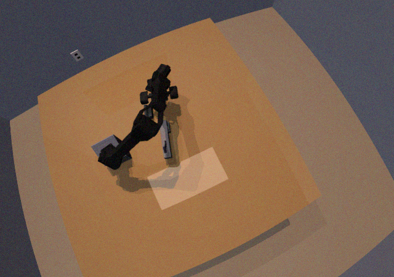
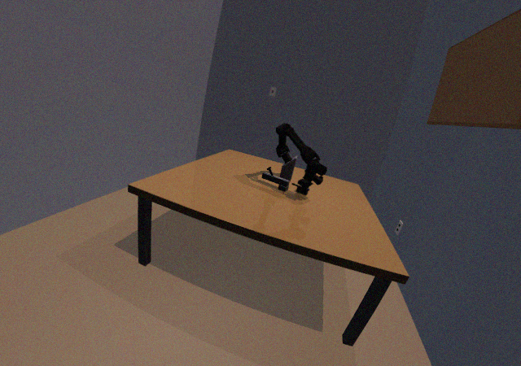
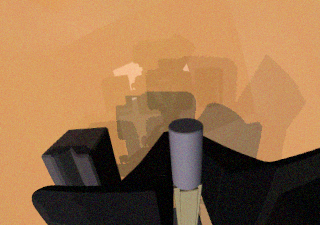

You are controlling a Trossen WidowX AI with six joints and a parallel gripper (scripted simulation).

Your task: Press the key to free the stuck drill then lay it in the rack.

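Now: gripper tip 2 cm past the drill, 4 cm to the left of it and 3 cm below it. Round my gripper tip: dark block: 8 cm behind, 1 cm below; grey block: 8 cm behind, 19 cm to the right, 1 cm above.
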